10 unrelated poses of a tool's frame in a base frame.
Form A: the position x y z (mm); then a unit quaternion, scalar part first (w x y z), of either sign.
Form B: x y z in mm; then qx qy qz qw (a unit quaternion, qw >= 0). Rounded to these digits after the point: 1 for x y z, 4 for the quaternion.
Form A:
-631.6, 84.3, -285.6, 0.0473, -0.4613, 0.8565, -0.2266
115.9, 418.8, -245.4, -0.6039, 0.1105, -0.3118, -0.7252
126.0, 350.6, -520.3, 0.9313, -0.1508, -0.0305, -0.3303
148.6, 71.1, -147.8, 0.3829, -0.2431, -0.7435, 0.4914
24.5, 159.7, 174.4, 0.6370, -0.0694, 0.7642, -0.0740
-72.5, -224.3, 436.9, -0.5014, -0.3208, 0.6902, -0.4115
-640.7, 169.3, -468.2, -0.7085, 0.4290, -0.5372, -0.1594
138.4, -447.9, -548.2, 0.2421, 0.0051, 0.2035, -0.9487
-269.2, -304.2, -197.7, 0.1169, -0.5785, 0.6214, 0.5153
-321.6, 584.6, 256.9, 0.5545, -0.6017, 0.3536, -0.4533
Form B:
-631.6, 84.3, -285.6, -0.4613, 0.8565, -0.2266, 0.0473
115.9, 418.8, -245.4, -0.1105, 0.3118, 0.7252, 0.6039
126.0, 350.6, -520.3, -0.1508, -0.0305, -0.3303, 0.9313
148.6, 71.1, -147.8, -0.2431, -0.7435, 0.4914, 0.3829
24.5, 159.7, 174.4, -0.0694, 0.7642, -0.0740, 0.6370
-72.5, -224.3, 436.9, 0.3208, -0.6902, 0.4115, 0.5014
-640.7, 169.3, -468.2, -0.4290, 0.5372, 0.1594, 0.7085
138.4, -447.9, -548.2, 0.0051, 0.2035, -0.9487, 0.2421
-269.2, -304.2, -197.7, -0.5785, 0.6214, 0.5153, 0.1169
-321.6, 584.6, 256.9, -0.6017, 0.3536, -0.4533, 0.5545

